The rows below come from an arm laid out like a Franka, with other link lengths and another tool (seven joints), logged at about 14 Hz.
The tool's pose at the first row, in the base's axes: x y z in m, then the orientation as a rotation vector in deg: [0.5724, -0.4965, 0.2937, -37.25, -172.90, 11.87]
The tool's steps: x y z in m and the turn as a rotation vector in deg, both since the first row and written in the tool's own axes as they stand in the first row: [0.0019, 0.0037, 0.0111, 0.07, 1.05, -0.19]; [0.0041, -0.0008, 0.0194, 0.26, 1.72, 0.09]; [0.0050, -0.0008, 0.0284, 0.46, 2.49, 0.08]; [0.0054, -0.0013, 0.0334, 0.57, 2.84, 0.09]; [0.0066, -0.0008, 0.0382, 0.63, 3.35, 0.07]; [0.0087, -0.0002, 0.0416, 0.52, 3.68, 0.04]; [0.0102, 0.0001, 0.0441, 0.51, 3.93, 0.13]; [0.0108, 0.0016, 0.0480, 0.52, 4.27, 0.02]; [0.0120, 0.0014, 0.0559, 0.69, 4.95, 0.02]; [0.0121, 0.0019, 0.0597, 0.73, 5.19, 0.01]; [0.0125, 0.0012, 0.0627, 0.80, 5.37, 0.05]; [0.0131, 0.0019, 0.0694, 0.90, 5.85, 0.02]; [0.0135, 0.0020, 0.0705, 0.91, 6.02, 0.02]
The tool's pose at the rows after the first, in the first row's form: [0.5713, -0.4937, 0.2822, -36.86, -171.93, 11.56]; [0.5669, -0.4979, 0.2747, -37.20, -171.16, 11.60]; [0.5654, -0.4986, 0.2658, -37.10, -170.37, 11.60]; [0.5645, -0.4995, 0.2609, -37.07, -170.00, 11.62]; [0.5632, -0.4991, 0.2561, -36.98, -169.50, 11.52]; [0.5613, -0.4981, 0.2527, -36.92, -169.23, 11.23]; [0.5599, -0.4975, 0.2502, -37.03, -168.97, 11.12]; [0.5596, -0.4964, 0.2462, -36.83, -168.67, 11.01]; [0.5579, -0.4970, 0.2384, -36.75, -167.97, 11.00]; [0.5577, -0.4970, 0.2346, -36.70, -167.73, 10.96]; [0.5568, -0.4978, 0.2317, -36.74, -167.53, 11.00]; [0.5561, -0.4977, 0.2250, -36.64, -167.05, 10.96]; [0.5557, -0.4976, 0.2239, -36.62, -166.88, 10.91]
